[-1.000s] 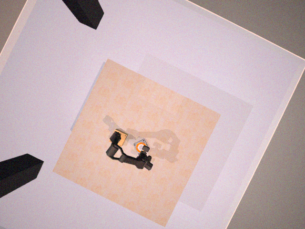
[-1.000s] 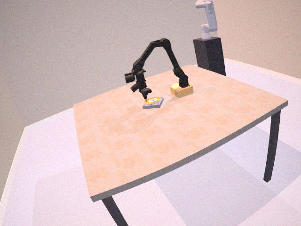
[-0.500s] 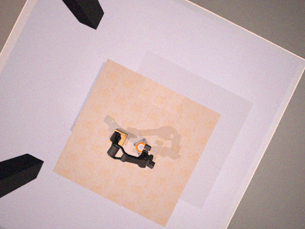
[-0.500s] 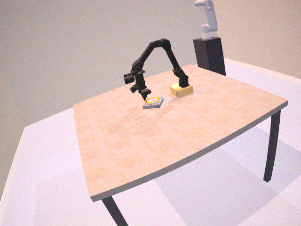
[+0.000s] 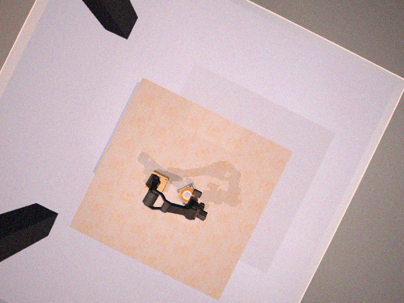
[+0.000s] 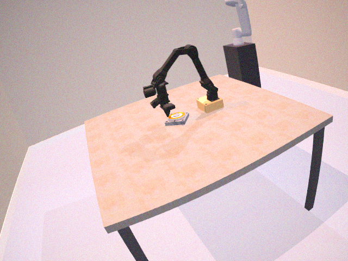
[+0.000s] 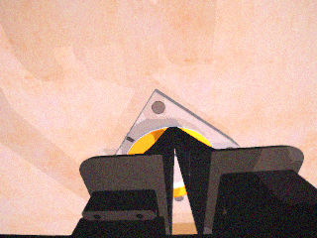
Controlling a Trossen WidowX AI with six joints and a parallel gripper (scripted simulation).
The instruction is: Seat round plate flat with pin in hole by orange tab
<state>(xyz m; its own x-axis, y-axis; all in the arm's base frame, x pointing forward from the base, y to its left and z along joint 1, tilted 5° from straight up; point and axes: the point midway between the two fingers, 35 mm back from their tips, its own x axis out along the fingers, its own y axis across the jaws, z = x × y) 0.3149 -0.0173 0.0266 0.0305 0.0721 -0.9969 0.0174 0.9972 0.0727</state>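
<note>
Now: the round plate 3 cm behind my gripper tip, 1 cm to the left of it and 1 cm below it. Also, from my gripper tip: grey square base (5 cm behind, 2 cm below).
</note>
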